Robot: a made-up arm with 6 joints. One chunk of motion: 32 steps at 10 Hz.
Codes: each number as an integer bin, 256 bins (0 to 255) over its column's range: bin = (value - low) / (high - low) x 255, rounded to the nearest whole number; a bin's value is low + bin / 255 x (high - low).
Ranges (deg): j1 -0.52..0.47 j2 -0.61..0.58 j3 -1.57..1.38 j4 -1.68..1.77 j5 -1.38..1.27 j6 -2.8..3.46
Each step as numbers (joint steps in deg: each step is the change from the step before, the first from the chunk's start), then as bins.
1 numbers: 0.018 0.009 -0.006 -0.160 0.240 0.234
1 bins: 139 133 135 112 156 124
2 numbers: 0.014 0.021 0.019 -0.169 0.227 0.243
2 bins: 138 135 137 112 155 124
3 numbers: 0.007 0.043 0.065 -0.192 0.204 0.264
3 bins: 136 140 141 110 152 125
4 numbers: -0.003 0.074 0.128 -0.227 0.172 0.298
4 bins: 133 147 147 107 149 126
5 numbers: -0.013 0.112 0.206 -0.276 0.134 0.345
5 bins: 131 155 154 104 146 128
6 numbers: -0.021 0.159 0.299 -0.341 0.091 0.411
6 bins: 129 165 162 99 142 131
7 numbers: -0.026 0.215 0.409 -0.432 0.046 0.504
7 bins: 127 177 171 92 137 135
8 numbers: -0.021 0.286 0.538 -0.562 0.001 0.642
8 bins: 129 192 182 83 133 140
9 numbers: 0.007 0.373 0.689 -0.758 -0.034 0.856
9 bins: 136 211 195 68 130 149
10 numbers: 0.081 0.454 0.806 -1.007 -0.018 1.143
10 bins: 155 228 205 50 131 161
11 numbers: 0.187 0.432 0.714 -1.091 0.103 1.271
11 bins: 182 223 197 44 143 166
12 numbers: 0.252 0.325 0.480 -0.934 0.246 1.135
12 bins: 199 200 177 55 156 160
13 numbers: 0.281 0.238 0.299 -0.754 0.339 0.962
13 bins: 206 182 162 68 165 153
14 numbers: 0.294 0.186 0.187 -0.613 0.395 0.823
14 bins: 210 171 152 79 171 148
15 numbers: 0.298 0.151 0.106 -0.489 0.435 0.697
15 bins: 211 163 145 88 175 142
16 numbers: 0.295 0.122 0.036 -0.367 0.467 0.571
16 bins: 210 157 139 97 178 137
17 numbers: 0.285 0.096 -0.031 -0.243 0.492 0.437
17 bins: 207 151 133 106 180 132
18 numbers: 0.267 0.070 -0.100 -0.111 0.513 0.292
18 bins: 203 146 127 116 182 126
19 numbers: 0.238 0.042 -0.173 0.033 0.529 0.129
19 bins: 195 140 121 127 184 119
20 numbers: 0.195 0.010 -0.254 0.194 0.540 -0.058
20 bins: 184 133 114 139 185 112
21 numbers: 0.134 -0.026 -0.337 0.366 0.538 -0.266
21 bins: 168 125 107 151 185 103
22 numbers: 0.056 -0.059 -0.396 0.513 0.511 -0.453
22 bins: 148 118 101 162 182 96
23 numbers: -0.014 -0.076 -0.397 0.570 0.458 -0.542
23 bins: 130 114 101 166 177 92
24 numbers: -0.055 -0.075 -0.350 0.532 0.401 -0.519
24 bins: 120 115 105 163 171 93
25 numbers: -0.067 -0.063 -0.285 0.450 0.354 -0.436
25 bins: 117 117 111 157 167 96
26 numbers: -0.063 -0.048 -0.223 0.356 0.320 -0.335
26 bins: 118 120 116 150 164 100
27 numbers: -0.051 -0.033 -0.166 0.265 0.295 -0.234
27 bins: 121 124 121 144 161 105
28 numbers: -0.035 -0.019 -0.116 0.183 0.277 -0.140
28 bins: 125 127 126 138 159 108
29 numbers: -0.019 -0.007 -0.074 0.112 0.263 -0.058
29 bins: 129 129 129 132 158 112
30 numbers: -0.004 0.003 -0.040 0.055 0.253 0.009
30 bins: 133 131 132 128 157 114
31 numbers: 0.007 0.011 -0.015 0.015 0.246 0.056
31 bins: 136 133 134 125 156 116
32 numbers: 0.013 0.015 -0.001 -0.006 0.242 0.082
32 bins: 137 134 136 124 156 117
